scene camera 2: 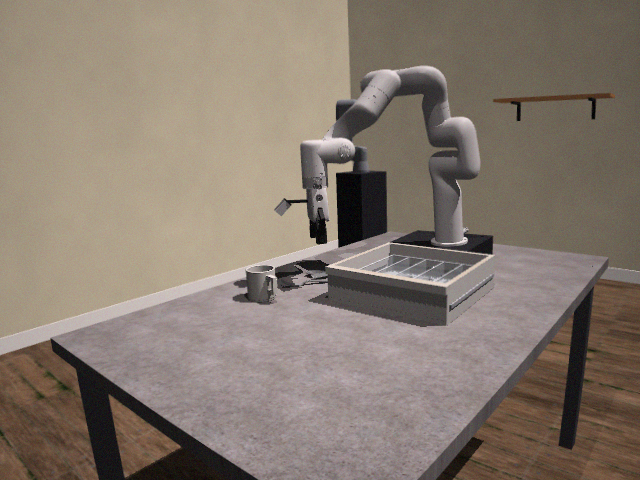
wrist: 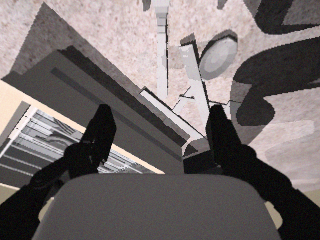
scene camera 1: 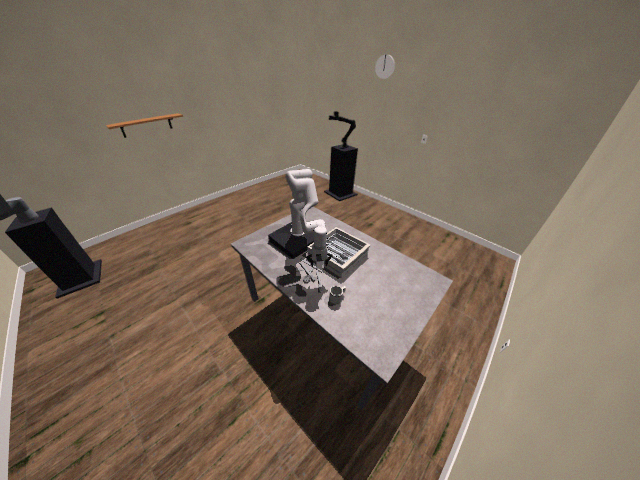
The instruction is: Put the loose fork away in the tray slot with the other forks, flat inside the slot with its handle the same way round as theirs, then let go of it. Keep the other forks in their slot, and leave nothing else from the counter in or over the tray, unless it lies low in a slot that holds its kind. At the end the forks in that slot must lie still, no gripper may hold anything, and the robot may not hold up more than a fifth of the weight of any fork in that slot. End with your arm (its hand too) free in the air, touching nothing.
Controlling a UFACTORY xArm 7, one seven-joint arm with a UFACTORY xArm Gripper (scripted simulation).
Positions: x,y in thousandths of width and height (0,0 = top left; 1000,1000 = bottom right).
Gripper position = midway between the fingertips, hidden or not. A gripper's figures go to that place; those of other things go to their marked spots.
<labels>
The gripper (wrist: 502,485): 0.14 m from the lens. A knife-like piece (wrist: 452,398) is 0.28 m from the lens. A knife-like piece (wrist: 586,223): 0.23 m from the lens.
</labels>
